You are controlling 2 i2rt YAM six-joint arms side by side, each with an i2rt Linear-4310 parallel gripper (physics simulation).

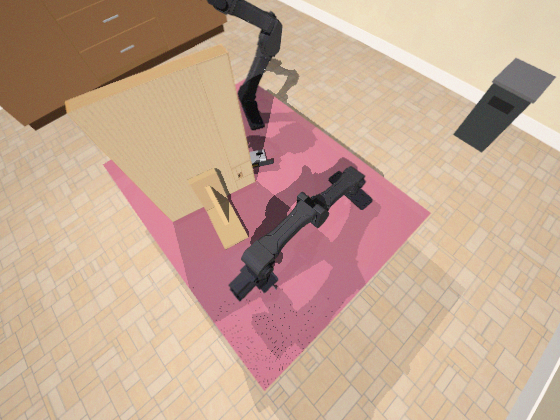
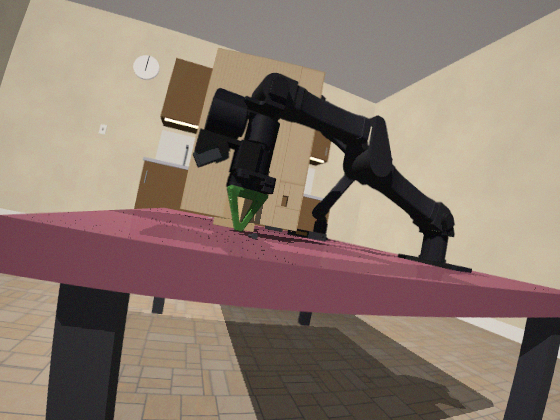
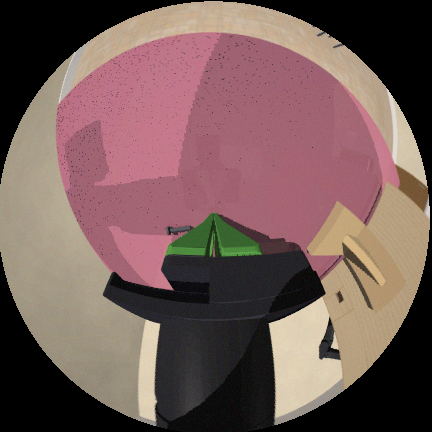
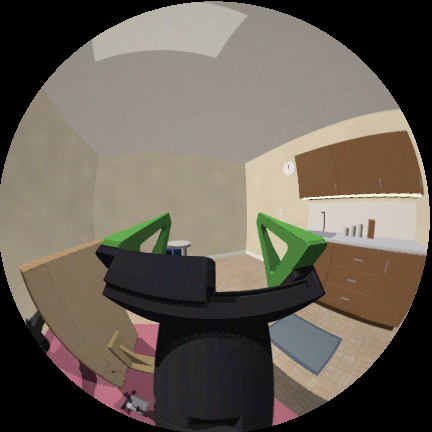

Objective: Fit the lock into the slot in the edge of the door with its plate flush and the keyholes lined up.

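Pixels of known places: left gripper, fingertip midpoint: (image 2: 238, 230) (image 3: 213, 217); right gripper, fingertip midpoint: (image 4: 213, 216); left arm's base at its link origin: (image 1: 349, 190) (image 2: 431, 264); right arm's base at its link origin: (image 1: 252, 115).
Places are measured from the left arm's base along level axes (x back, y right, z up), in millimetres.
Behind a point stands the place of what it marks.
Observation:
The pale wooden door (image 1: 150, 145) @[x -556, y 338, z 415 mm] (image 2: 250, 70) @[x -536, y 334, z 521 mm] (image 3: 370, 340) (image 4: 65, 305) @[x -369, y 349, z 456 mm] stands upright, with a small dark keyhole (image 1: 240, 175) @[x -336, y 310, z 91 mm] (image 2: 284, 201) (image 3: 340, 297) near its lower corner. The silver and black lock (image 1: 258, 156) @[x -193, y 390, z 19 mm] (image 4: 137, 403) lies on the table beside the door's edge, outside the slot; the slot itself is hidden. My left gripper (image 2: 240, 229) @[x -521, y -62, z 6 mm] (image 3: 213, 217) @[x -521, y -62, z 6 mm] is shut and empty, pointing down close above the table. A small dark bar (image 2: 254, 235) @[x -501, y -115, z 6 mm] (image 3: 180, 230) @[x -502, y -98, z 6 mm] lies on the table beside its fingertips, not between them. My right gripper (image 4: 213, 216) @[x -296, y 724, z 676 mm] is open and empty, raised and facing the room.
A wooden support (image 1: 235, 235) @[x -496, y 142, z 18 mm] (image 3: 332, 235) @[x -502, y 141, z 18 mm] holds the door's foot on the pink table (image 1: 400, 210) @[x 87, y -202, z 0 mm] (image 2: 150, 265) @[x -617, y -327, z -17 mm]. My left arm (image 1: 290, 230) @[x -391, y -63, z 284 mm] reaches across in front of the door. My right arm (image 1: 270, 40) @[x 42, y 558, z 377 mm] is behind the door's edge. Brown cabinets (image 1: 30, 60) stand beyond.

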